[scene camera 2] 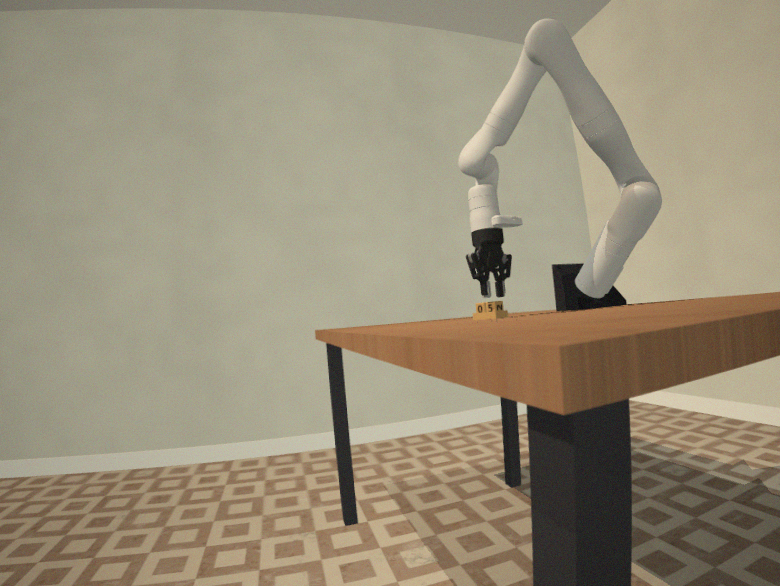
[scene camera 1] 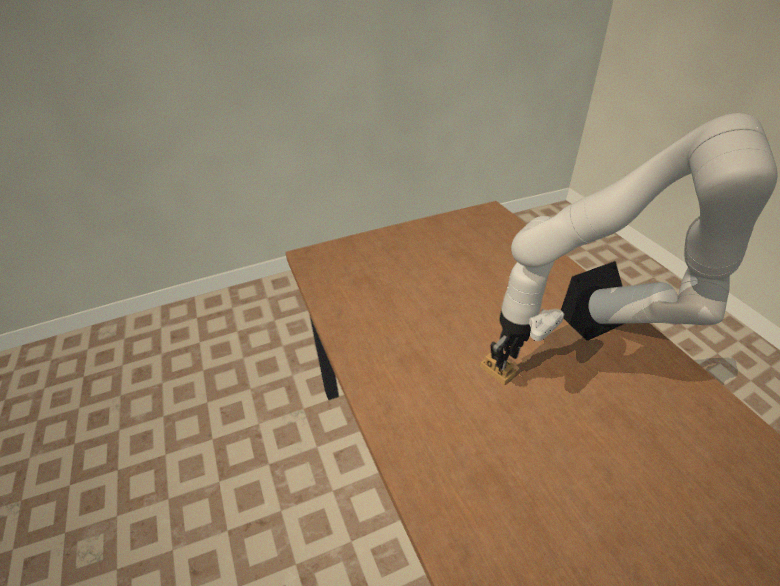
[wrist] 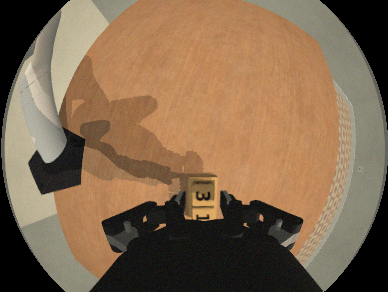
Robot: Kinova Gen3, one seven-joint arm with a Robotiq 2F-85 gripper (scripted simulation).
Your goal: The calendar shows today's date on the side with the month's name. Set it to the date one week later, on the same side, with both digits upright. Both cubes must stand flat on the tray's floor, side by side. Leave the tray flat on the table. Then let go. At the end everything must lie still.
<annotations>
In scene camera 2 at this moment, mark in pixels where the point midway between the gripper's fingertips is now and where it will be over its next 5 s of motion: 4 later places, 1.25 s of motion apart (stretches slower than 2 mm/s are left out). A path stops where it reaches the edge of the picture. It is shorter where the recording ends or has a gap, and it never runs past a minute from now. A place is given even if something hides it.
The gripper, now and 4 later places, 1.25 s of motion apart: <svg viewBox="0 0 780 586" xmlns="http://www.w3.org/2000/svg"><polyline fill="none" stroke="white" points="493,297 495,309 493,275 489,268 478,272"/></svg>
</annotations>
